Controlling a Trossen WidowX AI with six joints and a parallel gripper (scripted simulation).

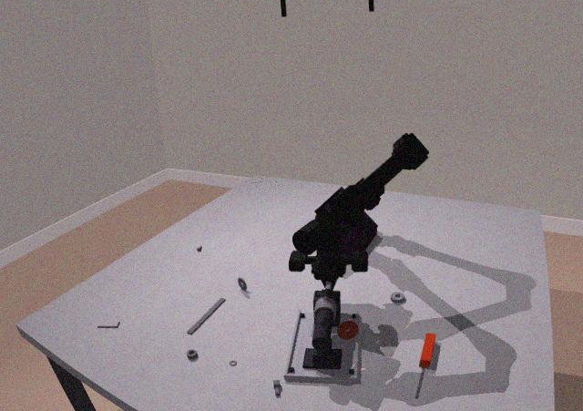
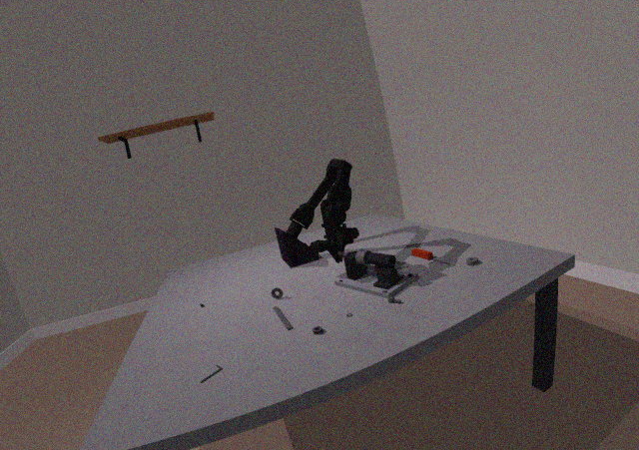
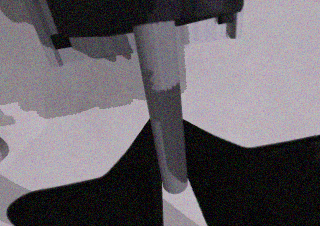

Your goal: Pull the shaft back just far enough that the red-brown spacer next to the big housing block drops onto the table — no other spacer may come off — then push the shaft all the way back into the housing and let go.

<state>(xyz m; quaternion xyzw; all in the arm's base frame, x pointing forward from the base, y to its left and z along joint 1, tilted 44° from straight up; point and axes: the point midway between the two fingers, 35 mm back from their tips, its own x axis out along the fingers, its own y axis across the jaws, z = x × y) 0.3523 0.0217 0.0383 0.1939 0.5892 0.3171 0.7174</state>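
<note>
The grey shaft is 7 cm ahead of my gripper tip, 2 cm to the left of it and 3 cm above it. Round my gripper tip: flat metal bar: 14 cm ahead, 28 cm to the right, 4 cm below; then small bolt: 31 cm ahead, 1 cm to the right, 4 cm below; then light grey spacer: 13 cm ahead, 3 cm to the left, 3 cm above.
</note>
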